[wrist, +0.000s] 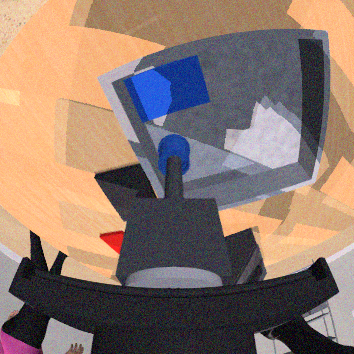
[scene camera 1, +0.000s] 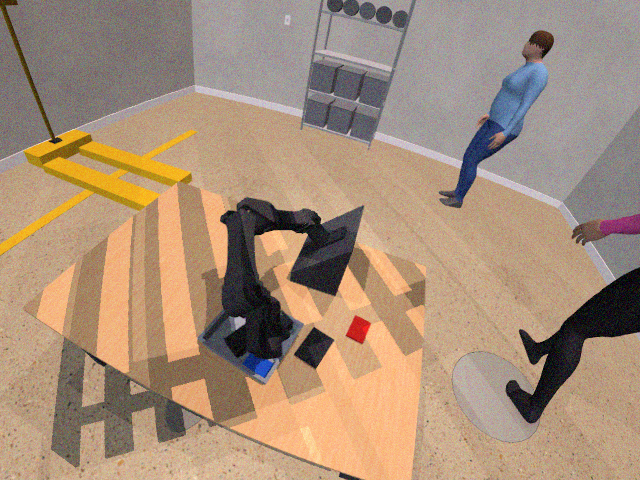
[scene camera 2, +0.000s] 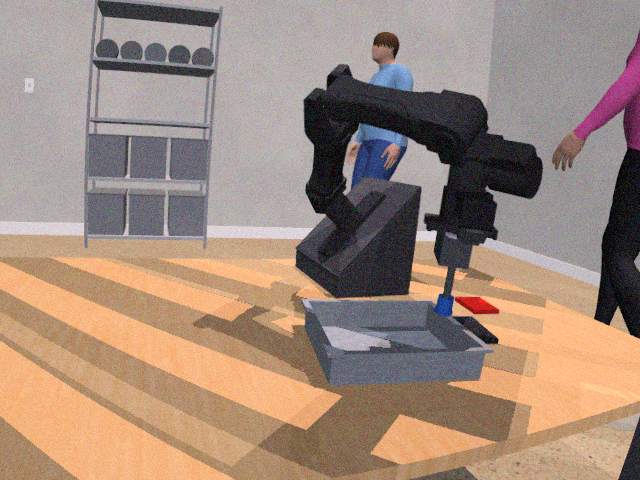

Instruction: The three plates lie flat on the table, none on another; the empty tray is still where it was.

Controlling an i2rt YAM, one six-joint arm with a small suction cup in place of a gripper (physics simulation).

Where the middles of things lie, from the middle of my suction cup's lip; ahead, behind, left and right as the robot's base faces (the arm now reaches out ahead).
My suction cup is now 8 cm above the blue plate [wrist: 179, 84], 4 cm short of it and 1 cm to the left of it.
